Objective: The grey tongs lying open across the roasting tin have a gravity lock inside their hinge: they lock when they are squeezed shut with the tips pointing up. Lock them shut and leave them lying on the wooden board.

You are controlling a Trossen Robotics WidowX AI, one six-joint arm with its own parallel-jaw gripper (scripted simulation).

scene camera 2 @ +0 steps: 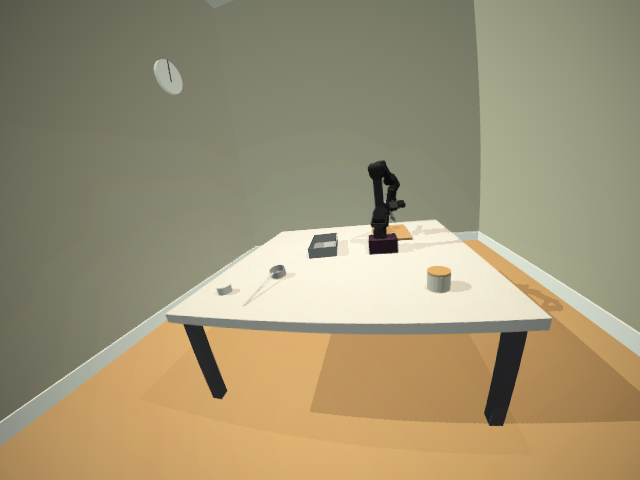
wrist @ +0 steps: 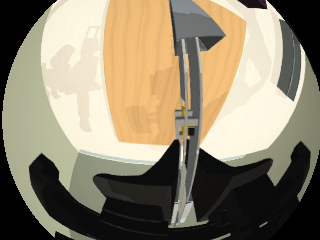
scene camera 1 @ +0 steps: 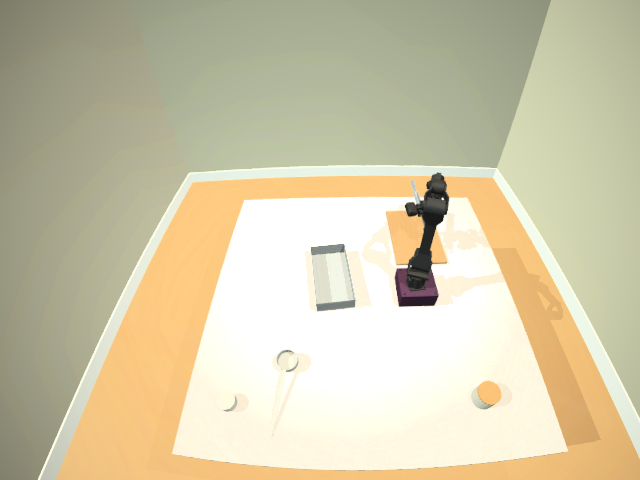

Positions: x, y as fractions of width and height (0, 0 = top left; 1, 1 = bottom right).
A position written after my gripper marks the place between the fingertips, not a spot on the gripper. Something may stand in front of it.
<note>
I see my gripper (wrist: 0.56, 0.60), a wooden board (scene camera 1: 0.64, 0.48) and a grey roasting tin (scene camera 1: 0.52, 0.60).
The wooden board shows as well in the wrist view (wrist: 0.44, 0.30).
</note>
